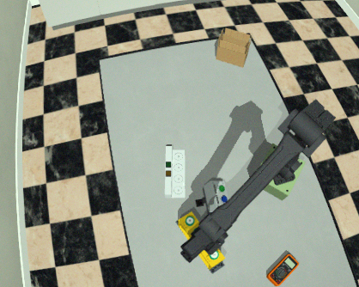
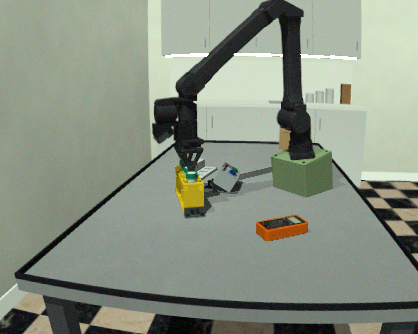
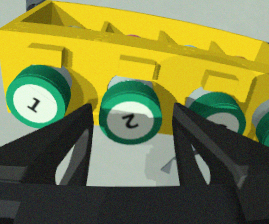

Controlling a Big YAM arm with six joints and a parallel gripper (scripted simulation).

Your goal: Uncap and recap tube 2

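Right now the cap is 10 mm below my hand. The rest, counted from my hand: grey key housing 190 mm to the right, 100 mm behind, 70 mm below; then green READY key 210 mm to the right, 120 mm behind, 60 mm below; then blue cycle key 160 mm to the right, 120 mm behind, 60 mm below.
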